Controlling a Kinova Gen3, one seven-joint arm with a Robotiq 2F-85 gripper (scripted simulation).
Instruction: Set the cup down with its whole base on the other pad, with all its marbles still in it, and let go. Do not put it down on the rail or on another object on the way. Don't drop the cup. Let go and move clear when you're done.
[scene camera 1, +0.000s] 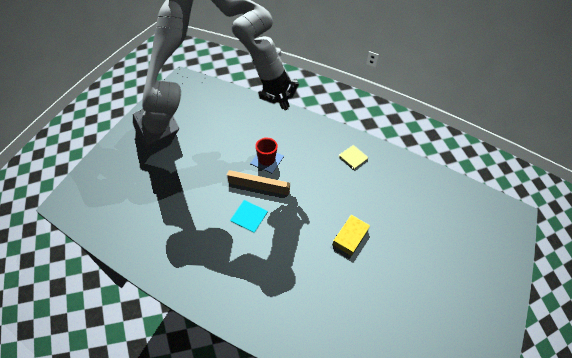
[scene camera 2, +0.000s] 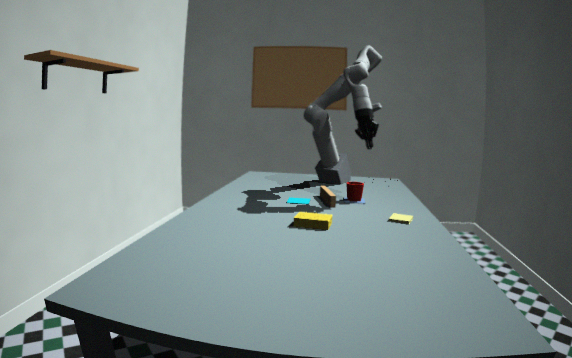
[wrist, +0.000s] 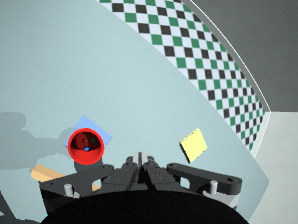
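Note:
Scene camera 1 gives you my gripper (scene camera 1: 286, 108), along with a wooden rail (scene camera 1: 252, 181). In the wrist view there's my gripper again (wrist: 140, 160), and you get a red cup (wrist: 76, 145) too.

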